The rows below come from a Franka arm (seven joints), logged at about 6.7 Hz.
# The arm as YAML. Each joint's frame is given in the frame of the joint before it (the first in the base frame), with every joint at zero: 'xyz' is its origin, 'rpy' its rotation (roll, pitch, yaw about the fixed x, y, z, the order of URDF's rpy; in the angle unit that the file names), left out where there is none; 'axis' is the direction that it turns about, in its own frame. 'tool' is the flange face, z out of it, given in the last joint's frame.
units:
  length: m
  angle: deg
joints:
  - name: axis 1
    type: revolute
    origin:
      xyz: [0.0, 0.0, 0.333]
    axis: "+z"
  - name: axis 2
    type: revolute
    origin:
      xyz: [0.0, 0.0, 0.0]
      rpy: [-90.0, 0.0, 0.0]
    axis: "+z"
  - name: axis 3
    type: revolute
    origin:
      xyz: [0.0, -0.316, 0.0]
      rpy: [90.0, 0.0, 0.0]
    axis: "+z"
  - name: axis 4
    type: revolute
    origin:
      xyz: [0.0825, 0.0, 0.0]
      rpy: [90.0, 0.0, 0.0]
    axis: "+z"
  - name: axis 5
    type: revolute
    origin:
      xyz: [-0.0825, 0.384, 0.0]
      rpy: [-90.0, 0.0, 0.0]
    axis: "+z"
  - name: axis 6
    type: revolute
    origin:
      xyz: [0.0, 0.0, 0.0]
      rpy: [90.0, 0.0, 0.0]
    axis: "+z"
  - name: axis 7
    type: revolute
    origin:
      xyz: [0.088, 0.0, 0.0]
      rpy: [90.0, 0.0, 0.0]
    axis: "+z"
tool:
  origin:
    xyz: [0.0, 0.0, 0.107]
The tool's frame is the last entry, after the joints.
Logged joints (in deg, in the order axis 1, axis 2, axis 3, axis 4, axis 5, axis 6, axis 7), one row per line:
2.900 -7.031 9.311 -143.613 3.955 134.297 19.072
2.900 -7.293 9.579 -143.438 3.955 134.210 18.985
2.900 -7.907 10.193 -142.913 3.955 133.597 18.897
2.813 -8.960 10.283 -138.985 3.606 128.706 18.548
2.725 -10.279 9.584 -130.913 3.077 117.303 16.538
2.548 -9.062 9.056 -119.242 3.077 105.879 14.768
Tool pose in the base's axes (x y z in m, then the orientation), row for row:
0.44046 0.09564 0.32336 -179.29 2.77 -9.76
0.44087 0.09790 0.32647 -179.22 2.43 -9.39
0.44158 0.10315 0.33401 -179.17 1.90 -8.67
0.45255 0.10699 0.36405 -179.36 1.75 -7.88
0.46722 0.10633 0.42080 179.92 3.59 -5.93
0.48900 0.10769 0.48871 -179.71 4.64 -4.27
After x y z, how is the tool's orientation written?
As angles about the fixed x, y, z axes (roll, pitch, yaw), in degrees.
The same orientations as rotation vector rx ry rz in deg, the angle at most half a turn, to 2 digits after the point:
-178.36 15.25 4.22
-178.38 14.68 3.68
-178.49 13.55 2.86
-178.80 12.33 2.66
-179.57 9.30 5.63
-179.27 6.70 7.25

